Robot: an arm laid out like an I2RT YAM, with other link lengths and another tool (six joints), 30 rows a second.
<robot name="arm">
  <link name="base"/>
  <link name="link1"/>
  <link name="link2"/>
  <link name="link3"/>
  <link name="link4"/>
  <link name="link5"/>
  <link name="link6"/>
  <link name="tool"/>
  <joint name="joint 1" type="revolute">
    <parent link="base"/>
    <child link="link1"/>
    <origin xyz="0 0 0.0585" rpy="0 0 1.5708"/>
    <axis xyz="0 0 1"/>
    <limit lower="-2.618" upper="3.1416"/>
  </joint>
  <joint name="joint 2" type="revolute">
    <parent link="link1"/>
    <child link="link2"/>
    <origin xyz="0.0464 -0.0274 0.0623" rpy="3.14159 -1.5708 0"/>
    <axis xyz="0 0 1"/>
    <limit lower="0" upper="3.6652"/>
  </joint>
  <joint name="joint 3" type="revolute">
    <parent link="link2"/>
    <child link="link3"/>
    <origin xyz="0 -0.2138 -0.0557" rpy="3.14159 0 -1.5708"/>
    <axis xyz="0 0 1"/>
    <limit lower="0" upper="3.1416"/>
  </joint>
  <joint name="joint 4" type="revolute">
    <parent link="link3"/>
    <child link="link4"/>
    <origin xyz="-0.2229 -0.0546 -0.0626"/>
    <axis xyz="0 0 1"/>
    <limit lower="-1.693" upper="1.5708"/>
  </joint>
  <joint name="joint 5" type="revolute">
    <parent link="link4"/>
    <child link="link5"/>
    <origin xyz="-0.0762 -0.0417 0.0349" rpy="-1.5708 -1.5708 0"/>
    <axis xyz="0 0 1"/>
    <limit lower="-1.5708" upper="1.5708"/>
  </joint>
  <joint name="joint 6" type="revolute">
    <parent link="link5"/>
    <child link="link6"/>
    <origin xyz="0 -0.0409 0.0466" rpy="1.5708 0 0"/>
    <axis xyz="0 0 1"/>
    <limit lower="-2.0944" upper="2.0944"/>
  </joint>
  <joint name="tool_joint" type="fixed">
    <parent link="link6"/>
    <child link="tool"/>
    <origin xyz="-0.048 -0.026 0.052" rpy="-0.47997 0 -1.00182"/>
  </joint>
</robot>
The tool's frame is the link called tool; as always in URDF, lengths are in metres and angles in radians.
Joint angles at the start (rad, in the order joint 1, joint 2, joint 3, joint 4, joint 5, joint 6): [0.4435, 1.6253, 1.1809, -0.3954, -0.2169, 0.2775]
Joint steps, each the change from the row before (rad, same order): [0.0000, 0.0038, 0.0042, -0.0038, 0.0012, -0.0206]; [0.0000, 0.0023, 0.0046, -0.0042, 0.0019, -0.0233]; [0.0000, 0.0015, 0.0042, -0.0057, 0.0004, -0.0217]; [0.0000, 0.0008, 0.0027, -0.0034, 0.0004, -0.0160]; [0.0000, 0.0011, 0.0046, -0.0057, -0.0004, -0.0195]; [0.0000, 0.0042, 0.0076, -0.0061, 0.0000, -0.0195]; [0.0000, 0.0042, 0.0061, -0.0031, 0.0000, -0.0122]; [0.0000, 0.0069, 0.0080, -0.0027, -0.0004, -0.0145]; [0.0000, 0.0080, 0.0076, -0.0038, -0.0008, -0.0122]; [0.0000, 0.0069, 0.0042, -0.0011, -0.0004, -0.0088]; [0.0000, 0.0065, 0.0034, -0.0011, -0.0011, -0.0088]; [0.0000, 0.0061, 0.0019, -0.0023, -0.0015, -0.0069]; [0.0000, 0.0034, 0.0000, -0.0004, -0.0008, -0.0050]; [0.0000, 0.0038, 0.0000, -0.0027, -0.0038, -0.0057]
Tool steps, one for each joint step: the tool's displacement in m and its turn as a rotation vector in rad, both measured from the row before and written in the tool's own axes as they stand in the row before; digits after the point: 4 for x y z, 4 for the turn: [-0.0009, -0.0002, 0.0007, -0.0033, 0.0080, -0.0182]; [-0.0008, -0.0002, 0.0001, -0.0027, 0.0107, -0.0203]; [-0.0010, 0.0000, -0.0001, -0.0024, 0.0082, -0.0195]; [-0.0007, 0.0000, -0.0001, -0.0013, 0.0066, -0.0143]; [-0.0008, -0.0001, -0.0004, -0.0012, 0.0072, -0.0177]; [-0.0004, -0.0005, 0.0000, -0.0018, 0.0070, -0.0177]; [0.0000, -0.0005, 0.0002, -0.0008, 0.0047, -0.0110]; [0.0001, -0.0008, 0.0006, -0.0007, 0.0053, -0.0132]; [-0.0002, -0.0007, 0.0011, -0.0020, 0.0020, -0.0117]; [-0.0003, -0.0004, 0.0015, -0.0020, 0.0009, -0.0085]; [-0.0005, -0.0003, 0.0015, -0.0017, 0.0002, -0.0088]; [-0.0009, -0.0001, 0.0018, -0.0027, -0.0027, -0.0076]; [-0.0007, 0.0000, 0.0012, -0.0016, -0.0011, -0.0053]; [-0.0013, 0.0001, 0.0013, -0.0008, -0.0045, -0.0072]
